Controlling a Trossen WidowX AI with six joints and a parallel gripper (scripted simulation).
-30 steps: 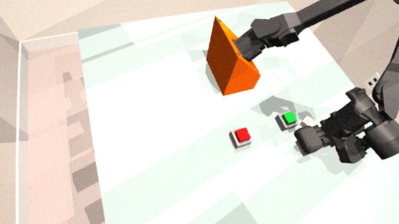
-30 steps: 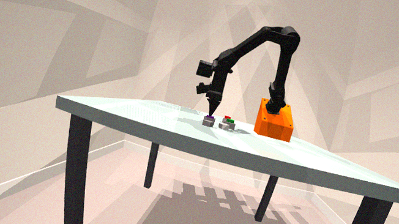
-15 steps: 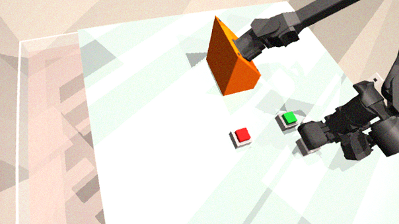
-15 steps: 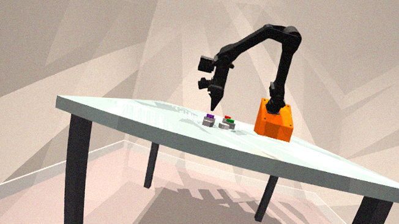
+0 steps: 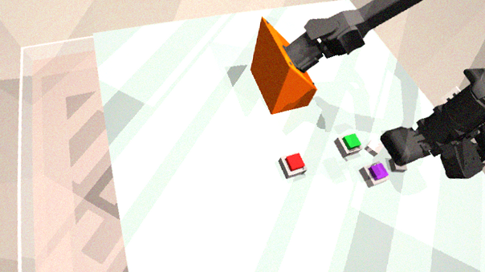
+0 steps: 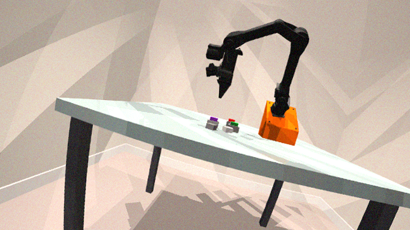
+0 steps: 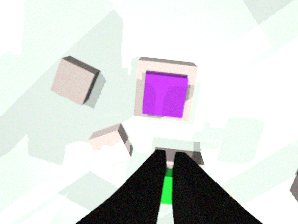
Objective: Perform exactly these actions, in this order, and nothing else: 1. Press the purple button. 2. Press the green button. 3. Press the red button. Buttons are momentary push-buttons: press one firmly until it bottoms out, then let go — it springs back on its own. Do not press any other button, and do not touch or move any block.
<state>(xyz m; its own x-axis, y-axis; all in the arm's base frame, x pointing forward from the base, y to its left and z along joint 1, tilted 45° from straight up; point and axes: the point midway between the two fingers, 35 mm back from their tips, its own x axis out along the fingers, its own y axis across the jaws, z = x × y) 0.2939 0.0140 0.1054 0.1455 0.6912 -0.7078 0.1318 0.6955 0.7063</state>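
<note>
Now: gripper tip 9 cm past the green button, 1 cm to the left of it and 9 cm above it. The rest, counted from my gripper tip: red button 10 cm behind, 17 cm to the right, 9 cm below; then purple button 9 cm below.
</note>
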